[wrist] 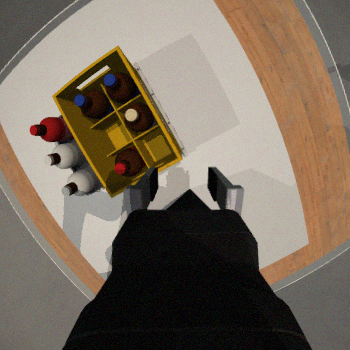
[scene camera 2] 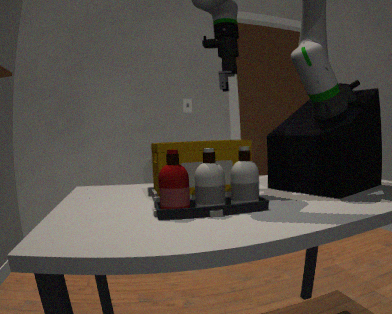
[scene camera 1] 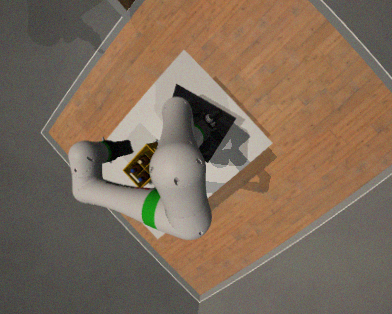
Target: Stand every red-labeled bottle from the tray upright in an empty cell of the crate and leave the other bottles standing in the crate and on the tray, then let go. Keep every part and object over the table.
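Frame: origin at the arm's base, x ahead, y left, z up, level; millimetres.
Seen in the pictures: gripper, between the fingertips: (wrist: 182, 177) (scene camera 2: 224, 90) (scene camera 1: 130, 147); arm's base, origin of its link: (scene camera 2: 331, 109) (scene camera 1: 198, 129).
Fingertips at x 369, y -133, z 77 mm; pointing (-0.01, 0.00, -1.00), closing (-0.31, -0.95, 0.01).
Offsets run from my fingertips to a thing's top centre. "spot": to the spot under its first point. Level surfaces: height alone.
The yellow crate @[106 mm ahead, 117 mm left, 177 mm down] (scene camera 1: 135, 159) (scene camera 2: 202, 145) (wrist: 82, 140) holds two blue-capped bottles @[189 mm ahead, 175 mm left, 189 mm down] (wrist: 94, 105) @[200 mm ahead, 93 mm left, 189 mm down] (wrist: 120, 86) at one end, a cream-capped bottle @[111 mm ahead, 74 mm left, 189 mm down] (wrist: 141, 118) in a middle cell and a red-capped bottle @[11 mm ahead, 142 mm left, 189 mm down] (wrist: 130, 162) in an end cell. The other middle cell and the other end cell are empty. A red-labeled bottle @[184 mm ahead, 334 mm left, 192 mm down] (scene camera 2: 174, 187) (wrist: 52, 129) and two white-labeled bottles @[96 mm ahead, 326 mm left, 192 mm down] (scene camera 2: 210, 185) @[4 mm ahead, 313 mm left, 192 mm down] (scene camera 2: 244, 182) (wrist: 65, 155) (wrist: 81, 182) stand upright on the black tray @[spot: 213 mm ahead, 388 mm left, 338 mm down] (scene camera 2: 162, 214) beside the crate. My gripper (scene camera 2: 224, 87) (wrist: 182, 177) is open and empty, high above the table, off the crate's red-capped end.
The white table @[352 mm down] (scene camera 2: 100, 235) (wrist: 165, 30) carries everything. The robot's black pedestal (scene camera 2: 325, 155) stands to the right of the tray and crate in scene camera 2. In scene camera 1 the arm (scene camera 1: 177, 170) covers part of the crate and the tray area.
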